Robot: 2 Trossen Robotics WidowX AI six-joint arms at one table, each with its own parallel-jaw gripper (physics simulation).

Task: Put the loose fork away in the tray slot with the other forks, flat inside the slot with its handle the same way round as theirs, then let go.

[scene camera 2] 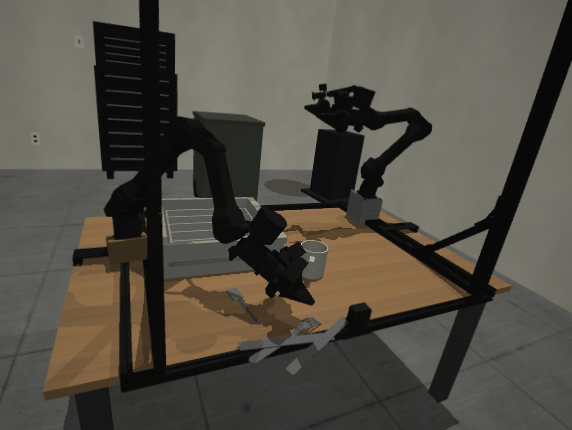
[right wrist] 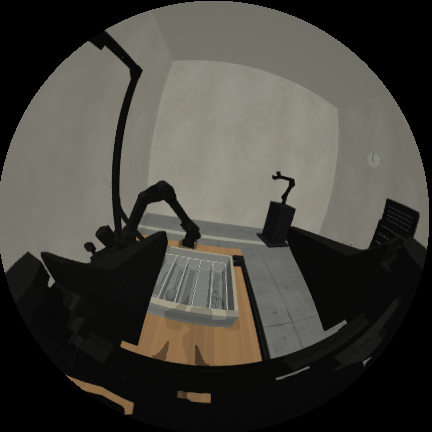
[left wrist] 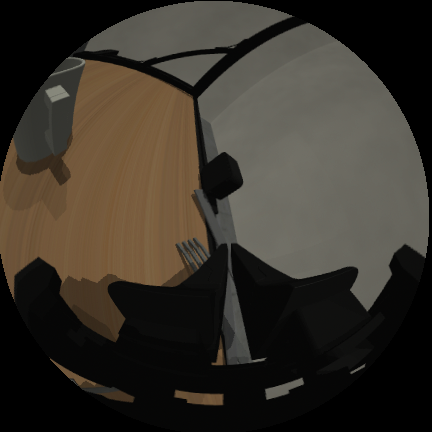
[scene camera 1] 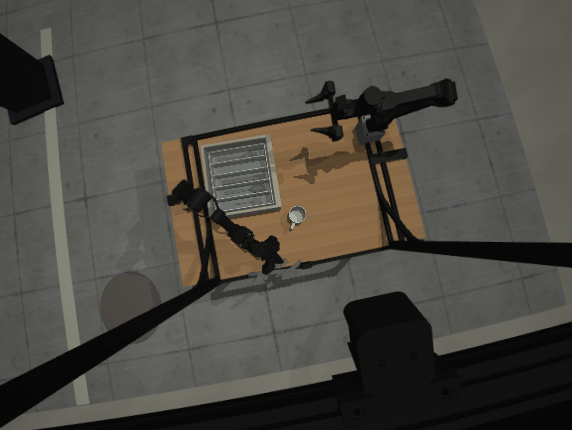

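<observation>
The loose fork (scene camera 2: pixel 309 324) (left wrist: pixel 194 255) lies across the table's front edge, tines on the wood and handle pointing left past the frame bar in scene camera 2. My left gripper (scene camera 2: pixel 311 301) (left wrist: pixel 228 248) is shut just above the fork, with no fork seen between its tips; in the left wrist view its fingers hide most of the handle. The tray (scene camera 1: pixel 274 175) (scene camera 2: pixel 200 256) (right wrist: pixel 195 311) has long slots. Its rightmost slot in the right wrist view holds dim cutlery (right wrist: pixel 217 298) that looks like forks. My right gripper (scene camera 1: pixel 310 116) (right wrist: pixel 228 235) is open and empty, high over the table's far right.
A knife (scene camera 2: pixel 327 336) (left wrist: pixel 210 215) lies beside the fork at the front edge, near a black block (scene camera 2: pixel 359 317) (left wrist: pixel 223 176). Another utensil (scene camera 2: pixel 235 295) lies in front of the tray. A mug (scene camera 1: pixel 297 215) (scene camera 2: pixel 314 267) (left wrist: pixel 40 120) stands right of the tray.
</observation>
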